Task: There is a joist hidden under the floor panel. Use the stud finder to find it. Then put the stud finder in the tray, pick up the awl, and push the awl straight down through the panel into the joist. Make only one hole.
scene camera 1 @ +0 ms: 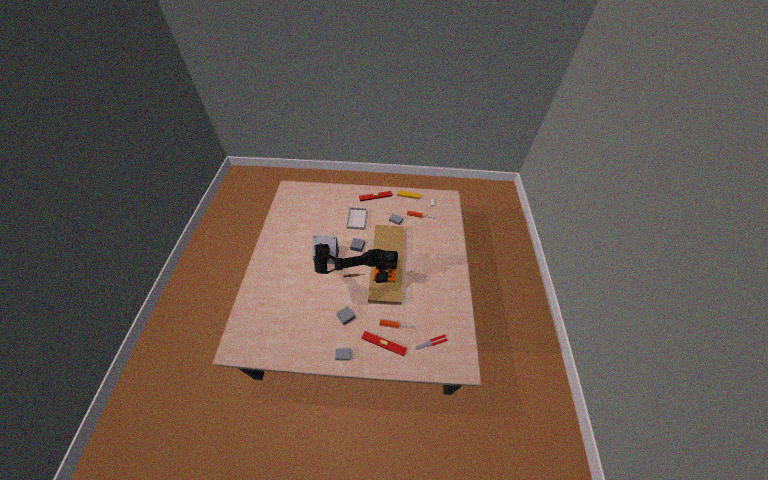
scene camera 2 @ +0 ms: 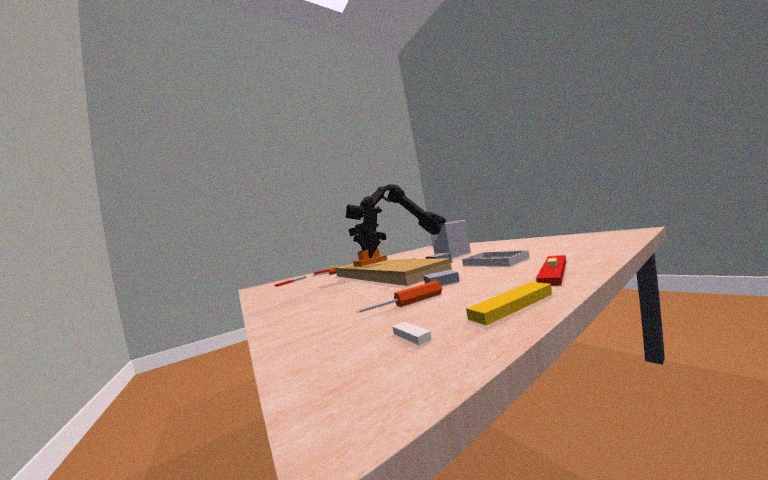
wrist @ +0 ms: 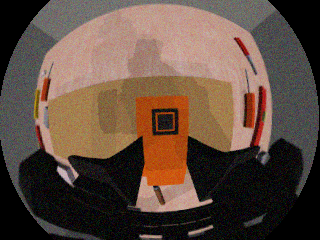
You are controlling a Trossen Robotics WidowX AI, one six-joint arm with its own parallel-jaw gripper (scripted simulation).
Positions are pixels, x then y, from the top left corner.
Labels:
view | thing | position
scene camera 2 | gripper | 367,258
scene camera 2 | yellow bar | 486,312
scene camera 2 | grey tray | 506,258
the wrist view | gripper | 163,136
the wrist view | stud finder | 165,150

